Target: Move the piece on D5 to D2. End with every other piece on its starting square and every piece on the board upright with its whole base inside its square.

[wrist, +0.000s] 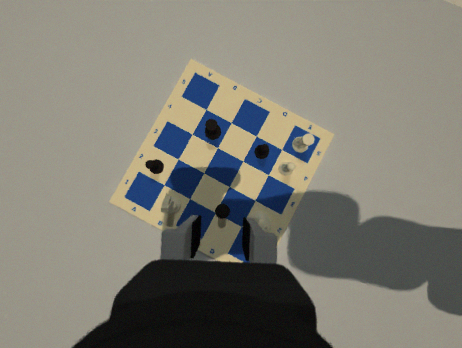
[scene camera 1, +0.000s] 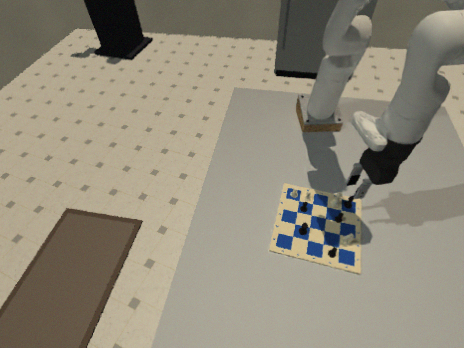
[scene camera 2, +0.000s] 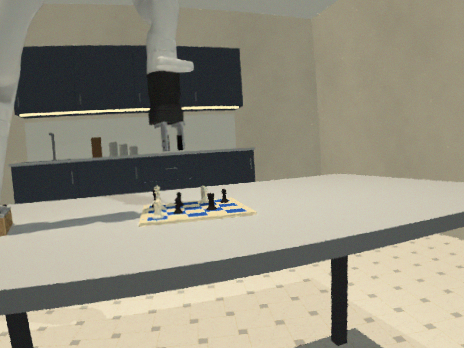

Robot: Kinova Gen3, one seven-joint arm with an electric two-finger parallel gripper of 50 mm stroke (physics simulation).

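Observation:
A black piece stands upright on D2, well off centre toward C1; its base seems to reach over the square's edge. In scene camera 2 its head shows behind the D4 piece. D5 is bare. My gripper is partly open and empty, well above the board. A black piece stands on D4. On E1 stands another black piece, hidden by a finger in the wrist view.
White pieces stand on E5, E4, E2 and B1. A black rook stands on B4, a black piece on A2. The arm's base is behind the board.

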